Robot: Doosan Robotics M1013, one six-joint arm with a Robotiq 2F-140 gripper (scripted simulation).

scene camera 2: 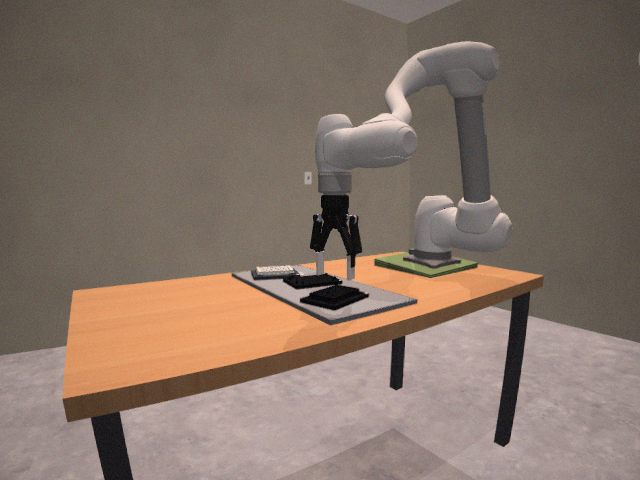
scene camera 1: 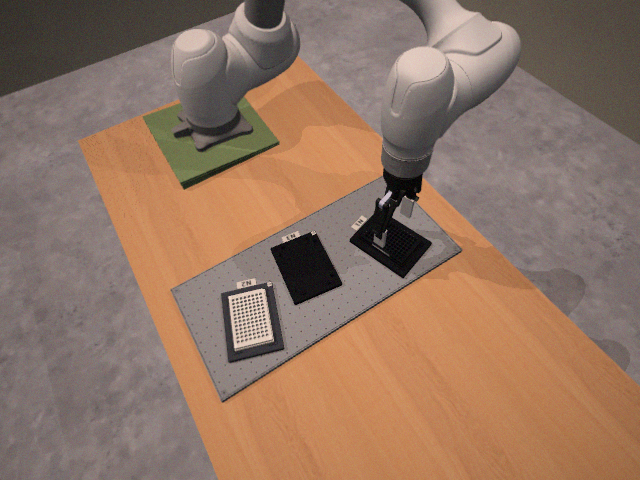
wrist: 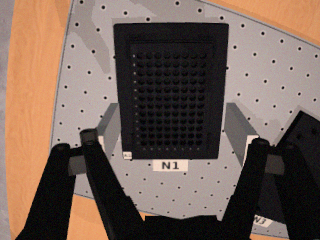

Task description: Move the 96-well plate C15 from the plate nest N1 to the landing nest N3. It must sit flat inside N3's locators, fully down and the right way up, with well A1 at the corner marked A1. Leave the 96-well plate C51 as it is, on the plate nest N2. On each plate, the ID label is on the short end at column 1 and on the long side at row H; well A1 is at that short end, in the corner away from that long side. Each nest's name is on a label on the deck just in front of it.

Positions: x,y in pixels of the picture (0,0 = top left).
Scene:
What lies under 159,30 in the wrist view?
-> A black plate nest N1.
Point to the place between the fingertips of my gripper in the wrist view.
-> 172,116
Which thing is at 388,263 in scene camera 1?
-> A black plate nest N1.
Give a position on a black landing nest N3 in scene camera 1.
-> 304,264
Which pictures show my gripper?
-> Scene camera 2, scene camera 1 and the wrist view: all of them.

